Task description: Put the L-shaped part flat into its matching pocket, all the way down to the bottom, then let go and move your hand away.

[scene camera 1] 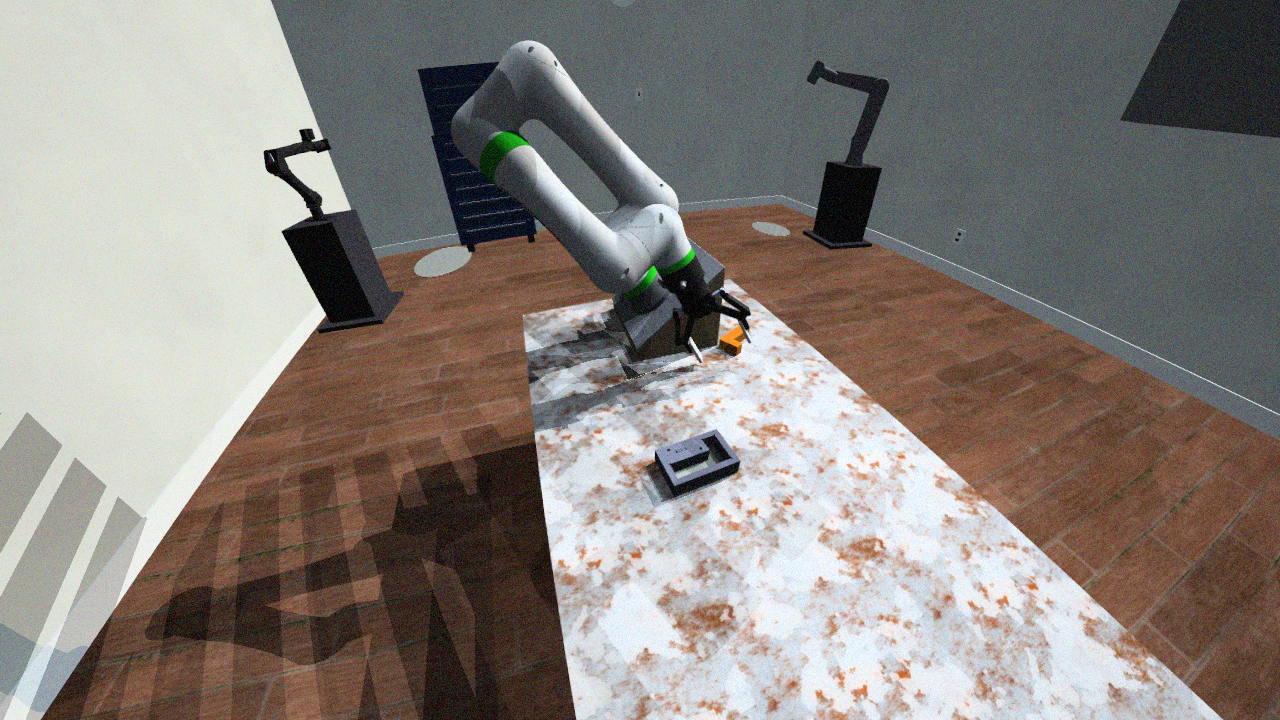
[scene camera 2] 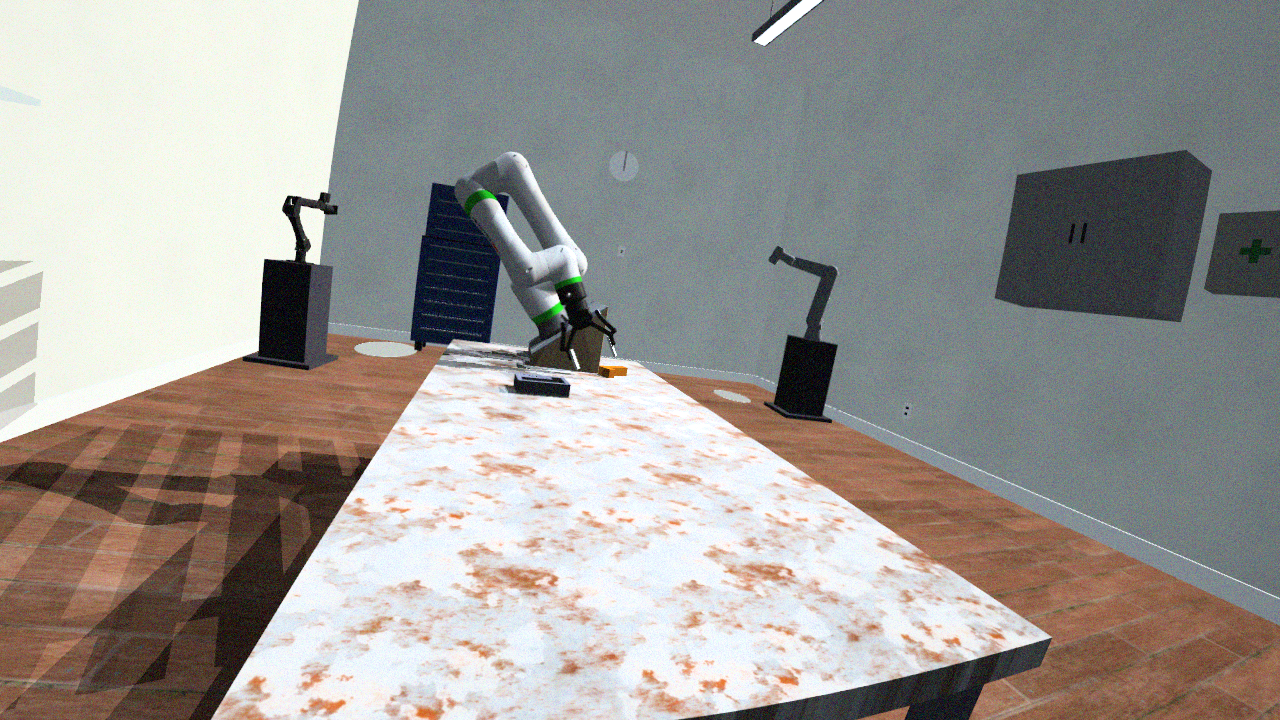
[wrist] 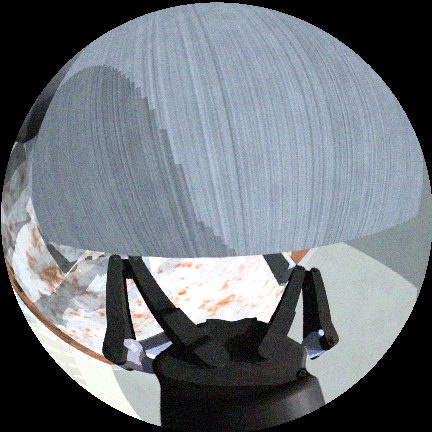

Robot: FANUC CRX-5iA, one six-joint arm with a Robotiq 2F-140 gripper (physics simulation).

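Frame: origin at the arm's base, x right, y ahead, z up, level; millimetres.
Where they show: gripper, fingertip midpoint: [scene camera 1: 724, 350] [scene camera 2: 596, 362]; arm's base at its link origin: [scene camera 1: 653, 293] [scene camera 2: 558, 329].
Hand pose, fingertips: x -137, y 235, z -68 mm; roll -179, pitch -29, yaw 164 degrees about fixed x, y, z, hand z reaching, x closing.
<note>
Each offset is from my fingertips to the top centre of the thing. Level surfaces: height alone.
The orange L-shaped part @(dx -84, dy -89, dz -22 mm) [scene camera 1: 731, 343] [scene camera 2: 613, 371] lies on the table near the robot's base; it does not show in the wrist view. The dark grey block with the L-shaped pocket @(dx +171, dy +299, dz -16 mm) [scene camera 1: 702, 481] [scene camera 2: 542, 387] sits on the table, nearer scene camera 1 than the part; its pocket looks empty in the scene camera 1 view. My gripper [scene camera 1: 723, 346] [scene camera 2: 595, 360] [wrist: 216, 240] is open and empty. It is low near the part, with its fingers spread. One finger overlaps the part in the scene camera 1 view; whether they touch, I cannot tell.
A large grey brushed surface [wrist: 225, 125] fills much of the wrist view close to the camera and hides part of the fingers. The grey base block [scene camera 1: 666, 333] [scene camera 2: 586, 349] stands right beside the gripper. The table @(dz -52 mm) [scene camera 1: 805, 555] [scene camera 2: 626, 537] has long side edges.
</note>
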